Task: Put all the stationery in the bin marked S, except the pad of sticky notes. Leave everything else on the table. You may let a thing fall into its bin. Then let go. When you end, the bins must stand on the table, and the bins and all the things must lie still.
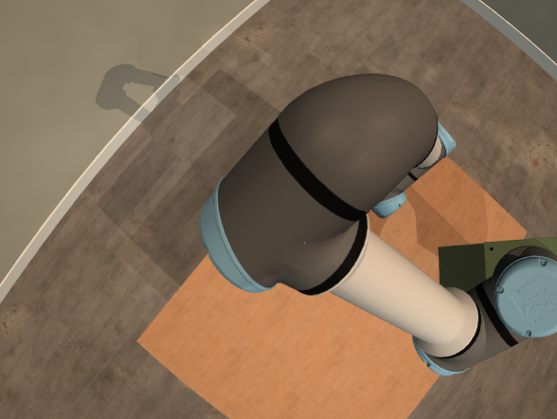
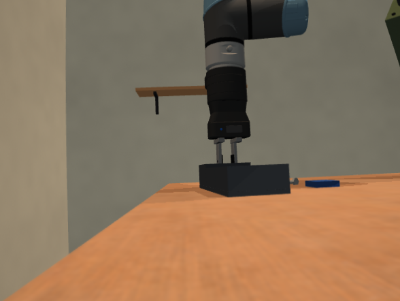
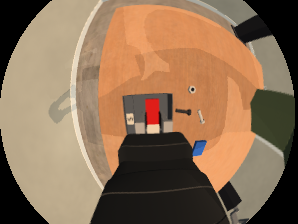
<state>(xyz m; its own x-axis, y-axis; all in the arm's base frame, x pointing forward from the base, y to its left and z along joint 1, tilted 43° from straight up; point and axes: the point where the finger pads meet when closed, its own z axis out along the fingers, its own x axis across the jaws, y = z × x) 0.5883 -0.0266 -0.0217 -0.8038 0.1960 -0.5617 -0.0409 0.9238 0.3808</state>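
Right now the white clip-like piece is 30 mm below my hand. Round my hand: dark bin 80 mm to the left, 20 mm below; black screw 80 mm behind, 40 mm below; white eraser 10 mm to the left, 10 mm below.
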